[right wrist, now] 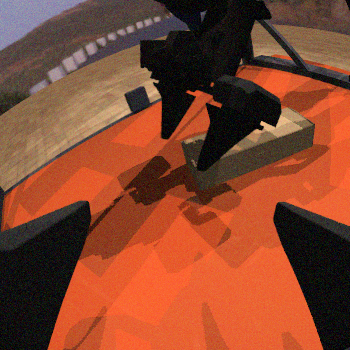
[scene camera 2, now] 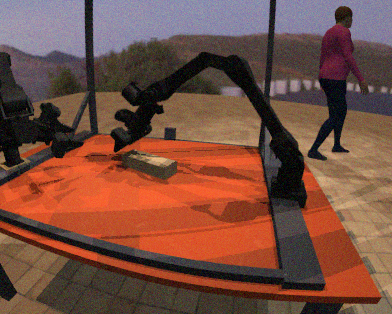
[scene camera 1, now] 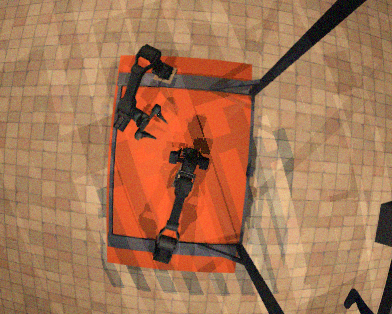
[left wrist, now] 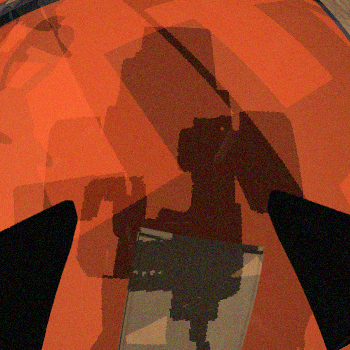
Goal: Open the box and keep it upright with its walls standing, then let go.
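Where they show: left gripper, fingertip midpoint: (right wrist: 179,152) (scene camera 2: 122,148) (left wrist: 172,206); right gripper, fingertip midpoint: (right wrist: 184,212) (scene camera 2: 78,136) (scene camera 1: 162,131); left arm's base, link origin: (scene camera 2: 288,185); right arm's base, link origin: (scene camera 2: 13,162) (scene camera 1: 165,73).
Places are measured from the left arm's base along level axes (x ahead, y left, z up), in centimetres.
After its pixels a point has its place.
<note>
A long, low tan-grey box (scene camera 2: 150,166) @(x 42.7, y 1.0, z -0.6 cm) (left wrist: 150,305) @(x 52.1, y -2.7, z 0.3 cm) (right wrist: 260,156) @(x 47.3, y -0.1, z -1.8 cm) lies flat on the orange table. Its top looks flat and closed, with a thin dark seam at the far end in the left wrist view; no raised flap shows. In scene camera 1 it is mostly hidden under the left arm. My left gripper (scene camera 1: 190,153) @(x 57.1, y -4.0, z 2.1 cm) (scene camera 2: 120,143) @(x 57.1, y -4.0, z 2.1 cm) (left wrist: 172,206) @(x 57.1, y -4.0, z 2.1 cm) (right wrist: 179,152) @(x 57.1, y -4.0, z 2.1 cm) is open and empty, pointing down above one end of the box. My right gripper (scene camera 1: 160,129) @(x 63.0, y 10.9, z 10.0 cm) (scene camera 2: 75,137) @(x 63.0, y 10.9, z 10.0 cm) (right wrist: 184,212) @(x 63.0, y 10.9, z 10.0 cm) is open and empty, above the table and apart from the box.
The orange table (scene camera 1: 135,200) @(x 24.7, y 20.1, z -3.8 cm) (scene camera 2: 240,250) @(x 10.2, y 25.4, z -3.8 cm) is bordered by dark rails (scene camera 1: 112,165) @(x 41.1, y 35.8, z -1.7 cm) (scene camera 2: 140,257) @(x 27.1, y 35.4, z -1.9 cm). Dark upright posts (scene camera 2: 90,65) @(x 93.5, y -30.0, z 32.6 cm) (scene camera 2: 267,75) @(x 10.0, y -39.1, z 29.1 cm) stand at its far corners. Arm shadows fall over the table and box. A person in a pink top (scene camera 2: 337,55) is beyond the table.
</note>
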